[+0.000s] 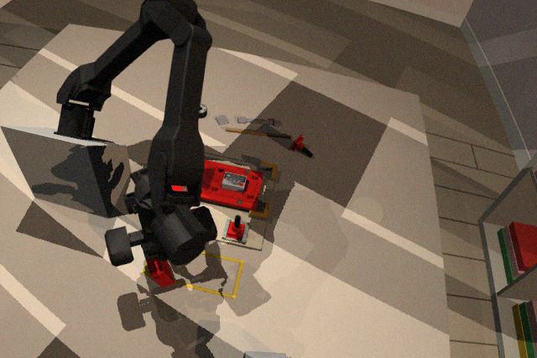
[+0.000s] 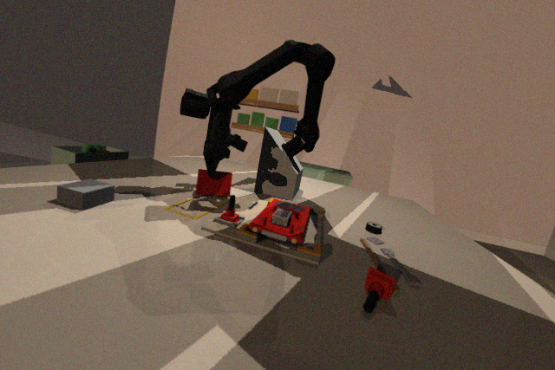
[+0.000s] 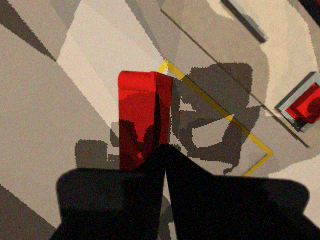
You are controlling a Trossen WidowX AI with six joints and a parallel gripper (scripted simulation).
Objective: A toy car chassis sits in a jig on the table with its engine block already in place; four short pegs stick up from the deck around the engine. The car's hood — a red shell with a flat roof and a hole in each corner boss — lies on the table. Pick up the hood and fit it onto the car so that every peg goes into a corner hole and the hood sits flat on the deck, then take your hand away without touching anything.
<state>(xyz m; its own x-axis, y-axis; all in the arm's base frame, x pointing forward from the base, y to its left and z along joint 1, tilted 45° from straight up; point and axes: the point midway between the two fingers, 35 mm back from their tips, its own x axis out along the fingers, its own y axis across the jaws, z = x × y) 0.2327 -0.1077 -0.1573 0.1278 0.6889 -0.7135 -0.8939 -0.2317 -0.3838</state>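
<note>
Right now the red hood is 20 mm below my gripper tip, 20 mm behind it and 10 mm to the left of it. The rest, counted from my gripper tip: black wheel 470 mm to the left, 50 mm below; then wooden stick 410 mm to the left, 170 mm ahead, 50 mm below; then grey engine block 220 mm to the left, 110 mm ahead, 30 mm below.
</note>
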